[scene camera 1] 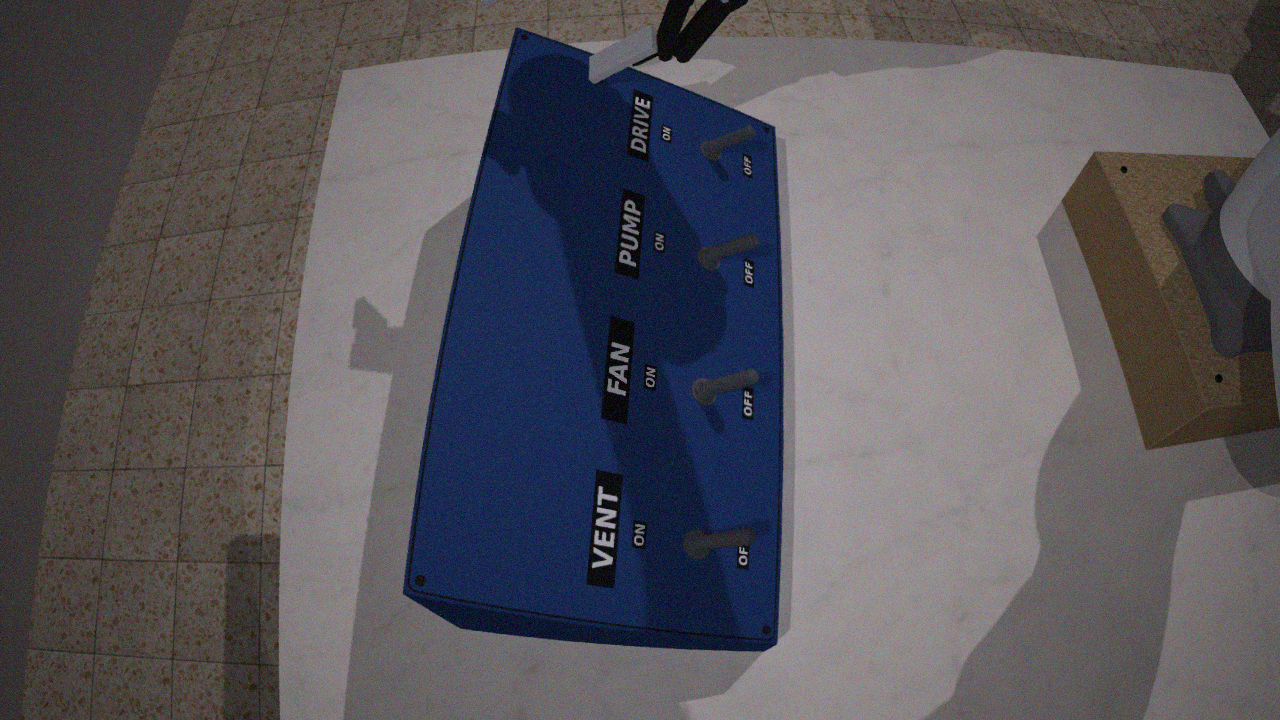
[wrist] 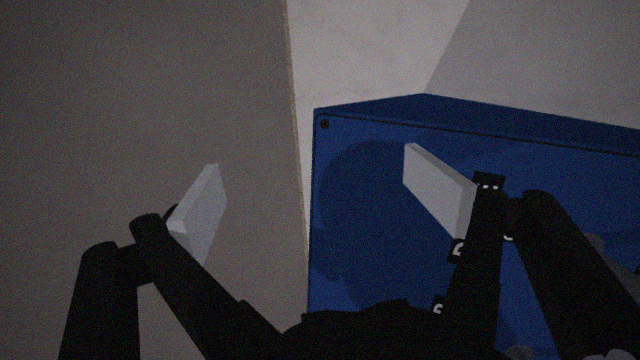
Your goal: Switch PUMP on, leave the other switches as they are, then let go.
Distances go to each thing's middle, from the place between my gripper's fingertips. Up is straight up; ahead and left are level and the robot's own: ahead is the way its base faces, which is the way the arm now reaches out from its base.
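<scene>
Blue switch panel point(scene camera 1: 572, 457): 220 mm to the left of my hand, 70 mm behind it, 120 mm below it. Counted from my hand, the fan lever point(scene camera 1: 749, 377) is 290 mm to the left, 150 mm behind and 90 mm below; the vent lever point(scene camera 1: 740, 537) is 410 mm to the left, 130 mm behind and 90 mm below. Going by their middles, of the things named here the blue switch panel is the nearest to my hand and the vent lever the farthest from it.
</scene>
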